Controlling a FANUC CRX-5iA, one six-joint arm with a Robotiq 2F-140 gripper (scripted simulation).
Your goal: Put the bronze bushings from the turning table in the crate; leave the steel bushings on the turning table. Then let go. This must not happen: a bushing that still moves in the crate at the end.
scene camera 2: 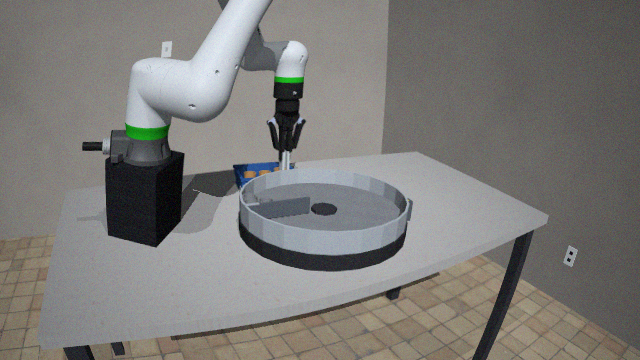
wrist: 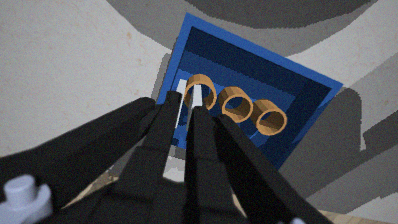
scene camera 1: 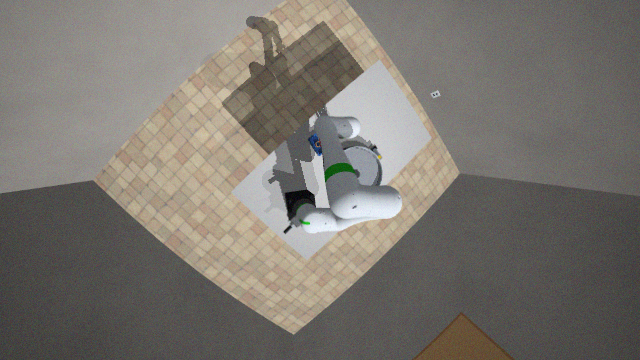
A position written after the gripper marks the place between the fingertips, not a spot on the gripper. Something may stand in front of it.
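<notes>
Gripper [scene camera 2: 284,170], visible also in the wrist view [wrist: 188,92]. A round grey turning table [scene camera 2: 333,207] and a blue crate [wrist: 202,48] are present.
</notes>
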